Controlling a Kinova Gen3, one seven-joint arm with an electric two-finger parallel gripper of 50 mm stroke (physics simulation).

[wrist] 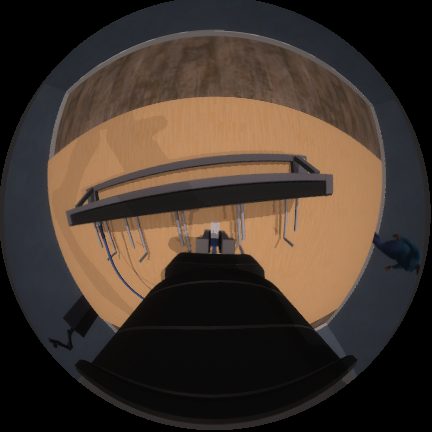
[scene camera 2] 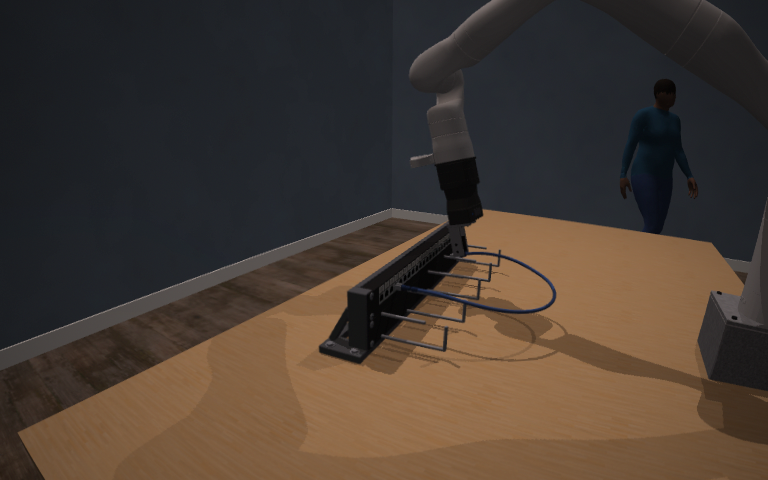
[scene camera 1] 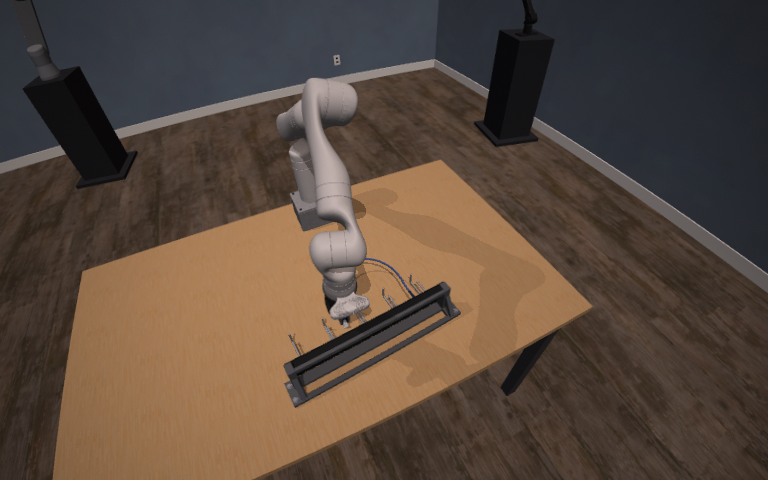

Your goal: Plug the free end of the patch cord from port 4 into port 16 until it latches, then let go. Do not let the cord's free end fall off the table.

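Where they show: gripper, fingertip midpoint: (wrist: pixel 214 237) (scene camera 2: pixel 461 254) (scene camera 1: pixel 344 320); arm's base at its link origin: (scene camera 2: pixel 767 316) (scene camera 1: pixel 312 195).
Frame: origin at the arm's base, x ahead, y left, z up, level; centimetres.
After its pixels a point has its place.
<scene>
The blue patch cord (scene camera 1: pixel 390 267) @[z -2.1, x 39.8, y 19.0 cm] (scene camera 2: pixel 512 310) @[z -2.4, x 36.3, y 17.0 cm] (wrist: pixel 103 235) @[z -1.4, x 50.9, y 21.4 cm] arcs from a port near one end of the dark patch panel (scene camera 1: pixel 370 331) @[z 0.7, x 61.3, y 7.7 cm] (scene camera 2: pixel 359 311) @[z -2.0, x 52.3, y 32.3 cm] (wrist: pixel 200 194) @[z 0.5, x 60.6, y 4.3 cm] to my gripper (scene camera 1: pixel 344 320) @[z -1.6, x 54.8, y 1.8 cm] (scene camera 2: pixel 459 251) @[z -1.6, x 54.8, y 1.8 cm] (wrist: pixel 214 237) @[z -1.6, x 54.8, y 1.8 cm]. My gripper is shut on the cord's free-end plug. The pale plug (wrist: pixel 215 228) @[z -1.4, x 56.3, y 1.8 cm] sticks out ahead of the fingertips toward the panel, and in the wrist view a gap shows between its tip and the panel's top edge. The gripper is upright, on the port side of the panel. Port numbers are not readable, and port 16 cannot be made out.
Thin metal cable guides (scene camera 1: pixel 387 297) @[z -3.9, x 48.9, y 15.9 cm] (scene camera 2: pixel 445 338) @[z -5.8, x 42.6, y 24.9 cm] (wrist: pixel 285 220) @[z -7.6, x 57.7, y -12.5 cm] stick out from the panel's port side, with some on both sides of the fingers. The panel stands on the wooden table (scene camera 1: pixel 169 339) @[z -9.4, x 43.6, y -50.7 cm] (scene camera 2: pixel 509 407) @[z -9.3, x 29.6, y 29.2 cm] (wrist: pixel 215 125) @[z -9.4, x 73.1, y 4.5 cm]. A person (scene camera 2: pixel 656 152) (wrist: pixel 400 252) is beyond the table.
</scene>
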